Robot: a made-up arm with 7 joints.
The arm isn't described. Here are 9 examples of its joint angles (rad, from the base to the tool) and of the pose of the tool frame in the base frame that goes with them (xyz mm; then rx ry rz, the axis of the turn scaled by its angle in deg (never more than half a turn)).
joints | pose
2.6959 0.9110 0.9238 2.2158 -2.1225 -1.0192 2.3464 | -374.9 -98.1 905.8 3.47 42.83 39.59
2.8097 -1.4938 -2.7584 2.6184 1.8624 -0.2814 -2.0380 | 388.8 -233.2 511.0 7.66 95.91 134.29
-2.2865 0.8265 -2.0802 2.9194 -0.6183 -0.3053 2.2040 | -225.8 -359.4 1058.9 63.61 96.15 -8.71
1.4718 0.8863 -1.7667 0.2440 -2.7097 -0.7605 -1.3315 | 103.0 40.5 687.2 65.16 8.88 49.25
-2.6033 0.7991 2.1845 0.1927 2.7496 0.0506 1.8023 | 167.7 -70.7 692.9 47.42 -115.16 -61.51
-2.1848 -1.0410 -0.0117 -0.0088 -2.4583 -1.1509 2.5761 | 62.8 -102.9 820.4 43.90 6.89 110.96
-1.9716 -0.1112 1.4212 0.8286 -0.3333 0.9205 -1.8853 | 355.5 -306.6 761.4 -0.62 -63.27 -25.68
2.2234 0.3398 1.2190 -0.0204 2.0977 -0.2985 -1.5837 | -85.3 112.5 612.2 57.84 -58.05 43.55
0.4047 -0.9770 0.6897 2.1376 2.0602 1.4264 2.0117 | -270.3 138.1 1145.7 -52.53 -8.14 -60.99
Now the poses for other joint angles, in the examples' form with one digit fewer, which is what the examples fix.
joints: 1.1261 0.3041 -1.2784 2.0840 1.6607 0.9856 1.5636
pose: 438 63 1076 -49.8 86.5 -140.5
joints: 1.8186 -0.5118 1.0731 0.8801 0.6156 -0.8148 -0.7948
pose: -262 122 1090 130.5 24.7 -44.9
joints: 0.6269 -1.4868 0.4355 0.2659 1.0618 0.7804 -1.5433
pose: 154 150 988 91.9 -77.9 -39.1
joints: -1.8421 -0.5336 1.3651 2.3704 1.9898 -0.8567 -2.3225
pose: 193 -110 1125 -15.0 109.9 36.3
